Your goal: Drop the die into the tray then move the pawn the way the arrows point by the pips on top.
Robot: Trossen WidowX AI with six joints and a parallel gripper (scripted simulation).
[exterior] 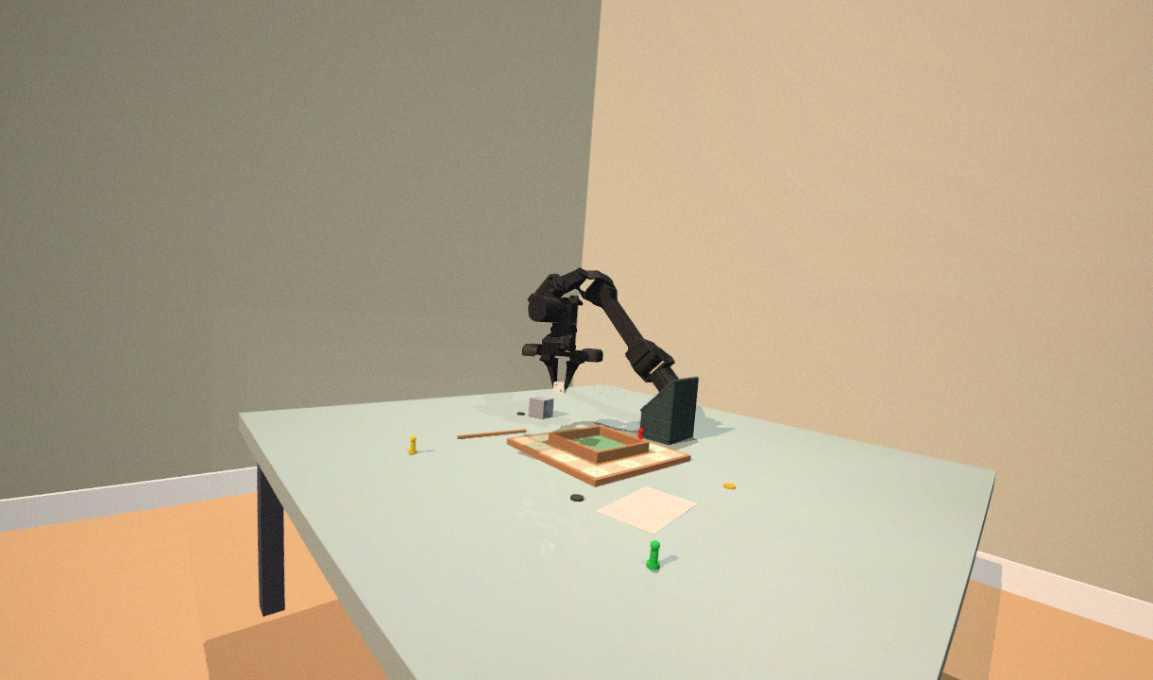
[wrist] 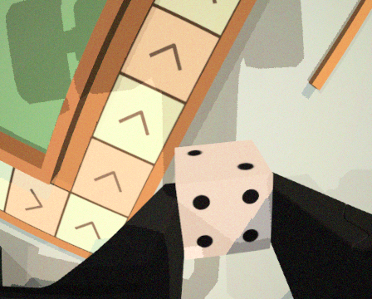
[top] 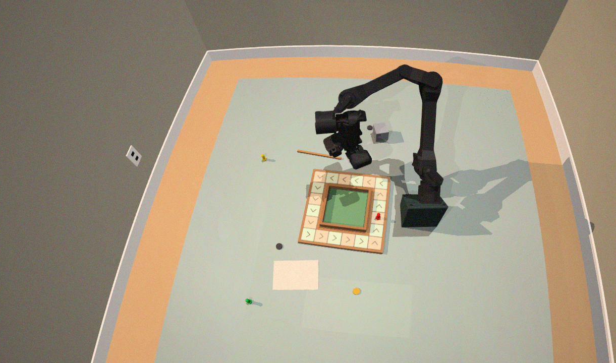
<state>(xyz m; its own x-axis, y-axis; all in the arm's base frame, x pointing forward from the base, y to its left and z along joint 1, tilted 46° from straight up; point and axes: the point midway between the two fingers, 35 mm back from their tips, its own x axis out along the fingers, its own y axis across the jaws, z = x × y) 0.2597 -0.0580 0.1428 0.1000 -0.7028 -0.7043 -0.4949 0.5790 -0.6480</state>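
My gripper tip is 110 mm past the red pawn, 170 mm to the right of it and 90 mm above it. The rest, counted from my gripper tip: wooden stick: 130 mm ahead, 80 mm to the right, 110 mm below; then green dice tray: 10 mm ahead, 140 mm to the left, 110 mm below; then white die: right at my gripper tip.
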